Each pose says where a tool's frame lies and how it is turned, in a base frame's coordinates. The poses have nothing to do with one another.
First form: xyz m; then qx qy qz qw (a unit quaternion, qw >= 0).
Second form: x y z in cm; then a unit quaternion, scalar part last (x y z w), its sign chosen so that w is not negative. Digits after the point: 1 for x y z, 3 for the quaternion.
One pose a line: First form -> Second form
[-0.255 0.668 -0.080 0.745 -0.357 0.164 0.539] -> [-25.5 66.8 -8.0 0.745 -0.357 0.164 0.539]
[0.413 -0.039 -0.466 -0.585 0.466 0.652 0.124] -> [41.3 -3.9 -46.6 -0.585 0.466 0.652 0.124]
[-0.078 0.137 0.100 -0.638 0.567 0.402 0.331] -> [-7.8 13.7 10.0 -0.638 0.567 0.402 0.331]
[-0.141 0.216 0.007 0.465 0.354 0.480 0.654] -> [-14.1 21.6 0.7 0.465 0.354 0.480 0.654]
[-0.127 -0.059 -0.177 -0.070 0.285 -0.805 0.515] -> [-12.7 -5.9 -17.7 -0.070 0.285 -0.805 0.515]
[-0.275 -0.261 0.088 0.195 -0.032 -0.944 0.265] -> [-27.5 -26.1 8.8 0.195 -0.032 -0.944 0.265]
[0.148 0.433 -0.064 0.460 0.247 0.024 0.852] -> [14.8 43.3 -6.4 0.460 0.247 0.024 0.852]
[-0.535 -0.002 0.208 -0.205 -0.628 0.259 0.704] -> [-53.5 -0.2 20.8 -0.205 -0.628 0.259 0.704]
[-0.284 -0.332 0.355 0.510 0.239 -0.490 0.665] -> [-28.4 -33.2 35.5 0.510 0.239 -0.490 0.665]
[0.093 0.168 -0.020 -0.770 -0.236 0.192 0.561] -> [9.3 16.8 -2.0 -0.770 -0.236 0.192 0.561]
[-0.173 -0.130 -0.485 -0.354 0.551 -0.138 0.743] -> [-17.3 -13.0 -48.5 -0.354 0.551 -0.138 0.743]
